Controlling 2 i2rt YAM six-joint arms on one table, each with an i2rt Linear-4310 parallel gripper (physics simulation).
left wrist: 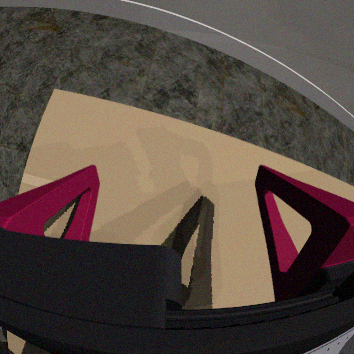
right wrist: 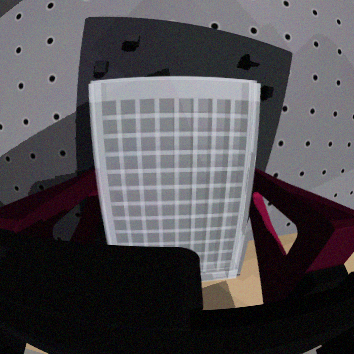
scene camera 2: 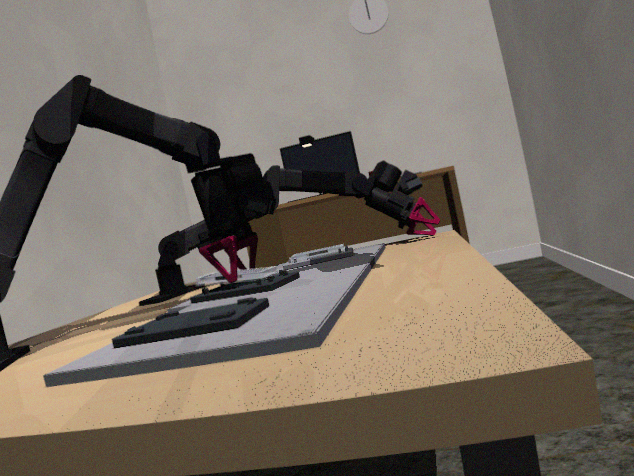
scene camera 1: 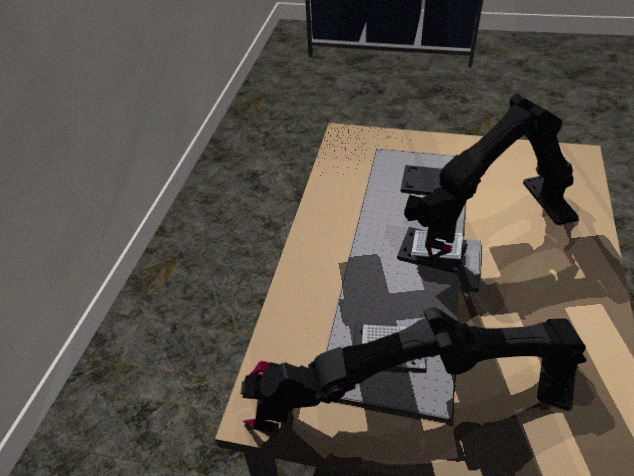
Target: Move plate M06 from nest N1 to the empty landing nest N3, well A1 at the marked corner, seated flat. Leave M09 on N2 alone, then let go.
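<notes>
Plate M06 [scene camera 1: 420,244] [scene camera 2: 260,272] [right wrist: 175,168], a white gridded well plate, sits on the dark nest N1 [scene camera 1: 405,251] [right wrist: 175,46] in the middle of the grey board. My right gripper [scene camera 1: 439,250] [scene camera 2: 240,269] [right wrist: 174,175] is down over it, with a magenta finger pressed against each long side. The empty dark nest N3 [scene camera 1: 420,179] [scene camera 2: 192,318] lies beyond it in scene camera 1. Plate M09 [scene camera 1: 376,331] [scene camera 2: 320,255] lies on the near nest, partly under my left arm. My left gripper [scene camera 1: 260,397] [scene camera 2: 424,219] [left wrist: 176,173] is open and empty over the table's near left corner.
The nests stand on a grey perforated board [scene camera 1: 381,212] [scene camera 2: 306,307] on a wooden table [scene camera 1: 306,264]. A small grey block [scene camera 1: 473,257] sits beside N1. A dark cabinet [scene camera 1: 391,24] stands on the floor behind the table.
</notes>
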